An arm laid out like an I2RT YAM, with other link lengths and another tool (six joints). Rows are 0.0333 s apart.
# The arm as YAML. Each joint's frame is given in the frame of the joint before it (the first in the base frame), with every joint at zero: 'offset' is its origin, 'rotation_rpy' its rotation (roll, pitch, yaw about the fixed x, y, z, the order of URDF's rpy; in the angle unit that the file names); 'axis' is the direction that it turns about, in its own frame. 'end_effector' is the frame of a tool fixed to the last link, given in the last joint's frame.
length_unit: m
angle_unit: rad
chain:
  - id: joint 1
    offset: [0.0, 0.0, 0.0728]
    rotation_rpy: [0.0, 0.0, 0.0]
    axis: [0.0, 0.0, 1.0]
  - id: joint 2
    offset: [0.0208, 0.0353, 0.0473]
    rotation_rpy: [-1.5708, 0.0, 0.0]
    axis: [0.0, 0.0, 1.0]
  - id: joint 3
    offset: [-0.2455, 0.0, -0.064]
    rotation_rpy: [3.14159, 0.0, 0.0]
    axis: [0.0, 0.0, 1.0]
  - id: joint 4
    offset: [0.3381, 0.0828, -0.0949]
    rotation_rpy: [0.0, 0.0, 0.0]
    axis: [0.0, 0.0, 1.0]
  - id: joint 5
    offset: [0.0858, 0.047, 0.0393]
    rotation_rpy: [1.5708, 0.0, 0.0]
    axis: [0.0, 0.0, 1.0]
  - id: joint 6
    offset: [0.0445, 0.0, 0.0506]
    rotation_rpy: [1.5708, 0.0, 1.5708]
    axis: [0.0, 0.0, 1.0]
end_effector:
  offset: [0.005, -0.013, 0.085]
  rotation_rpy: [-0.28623, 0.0, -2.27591]
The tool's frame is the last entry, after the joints.
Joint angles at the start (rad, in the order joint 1, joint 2, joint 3, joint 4, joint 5, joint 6): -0.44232 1.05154 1.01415 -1.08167 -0.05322 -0.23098
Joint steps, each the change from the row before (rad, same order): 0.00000 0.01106 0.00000 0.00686 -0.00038 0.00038; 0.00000 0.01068 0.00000 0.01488 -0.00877 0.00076; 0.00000 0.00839 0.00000 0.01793 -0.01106 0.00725; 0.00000 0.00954 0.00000 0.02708 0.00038 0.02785; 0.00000 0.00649 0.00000 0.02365 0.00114 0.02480; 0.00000 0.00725 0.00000 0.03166 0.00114 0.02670; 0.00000 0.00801 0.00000 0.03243 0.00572 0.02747; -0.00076 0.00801 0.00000 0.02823 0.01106 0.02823
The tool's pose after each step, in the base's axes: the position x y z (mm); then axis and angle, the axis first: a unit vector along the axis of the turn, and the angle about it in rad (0 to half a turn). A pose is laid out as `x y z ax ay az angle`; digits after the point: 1 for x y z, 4 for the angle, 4 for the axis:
325.8 -119.0 211.3 0.9480 0.2218 0.2282 2.6275
329.7 -119.6 209.4 0.9470 0.2215 0.2325 2.6319
334.0 -120.1 208.5 0.9461 0.2179 0.2396 2.6361
339.1 -123.0 208.2 0.9477 0.2033 0.2461 2.6302
343.3 -125.5 208.5 0.9488 0.1900 0.2524 2.6238
348.9 -128.7 209.5 0.9491 0.1754 0.2617 2.6141
354.3 -132.5 210.4 0.9495 0.1600 0.2700 2.6016
358.5 -136.9 210.8 0.9507 0.1435 0.2750 2.5875

